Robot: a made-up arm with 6 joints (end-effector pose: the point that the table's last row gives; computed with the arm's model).
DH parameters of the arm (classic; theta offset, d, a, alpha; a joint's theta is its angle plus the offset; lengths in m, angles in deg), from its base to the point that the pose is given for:
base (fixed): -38.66 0 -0.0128 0
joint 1: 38.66 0.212 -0.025 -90
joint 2: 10.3 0 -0.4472 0
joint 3: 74.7 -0.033 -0.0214 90
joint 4: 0 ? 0.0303 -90
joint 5: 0 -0.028 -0.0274 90
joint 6: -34.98 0.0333 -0.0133 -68
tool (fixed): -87.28 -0.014 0 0
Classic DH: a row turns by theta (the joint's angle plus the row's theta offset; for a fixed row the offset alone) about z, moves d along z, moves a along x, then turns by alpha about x.
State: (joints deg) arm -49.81 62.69 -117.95 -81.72 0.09 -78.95
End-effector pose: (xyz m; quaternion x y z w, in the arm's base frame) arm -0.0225 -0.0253 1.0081 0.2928 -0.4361 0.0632 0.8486
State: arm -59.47 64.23 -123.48 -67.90 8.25 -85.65
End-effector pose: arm -0.0402 -0.0183 1.0251 0.2949 -0.5210 0.0166 0.8008
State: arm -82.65 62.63 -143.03 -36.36 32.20 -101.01
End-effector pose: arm -0.0804 0.1318 1.0546 0.2665 -0.6710 -0.0322 0.6911
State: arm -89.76 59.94 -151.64 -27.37 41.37 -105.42
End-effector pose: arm -0.0661 0.2318 1.0457 0.2459 -0.6909 -0.0246 0.6795
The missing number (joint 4, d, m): 0.3777
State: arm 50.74 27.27 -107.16 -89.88 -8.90 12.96
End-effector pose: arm -0.2517 -0.3114 0.8866 -0.5354 -0.2014 -0.8007 0.1779
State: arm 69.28 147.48 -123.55 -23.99 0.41 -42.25
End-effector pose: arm 0.3095 0.7276 0.2873 0.8136 0.5736 0.0729 0.0607
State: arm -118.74 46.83 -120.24 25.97 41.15 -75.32
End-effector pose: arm 0.0473 0.1812 1.0001 0.5393 -0.6685 0.2503 0.4469
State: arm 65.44 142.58 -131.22 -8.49 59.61 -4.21
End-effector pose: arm 0.3840 0.7090 0.3629 -0.8988 -0.1787 0.3997 0.0235
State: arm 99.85 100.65 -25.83 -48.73 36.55 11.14
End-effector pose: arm -0.0016 0.3340 0.2427 0.7379 0.4019 -0.2644 0.4733
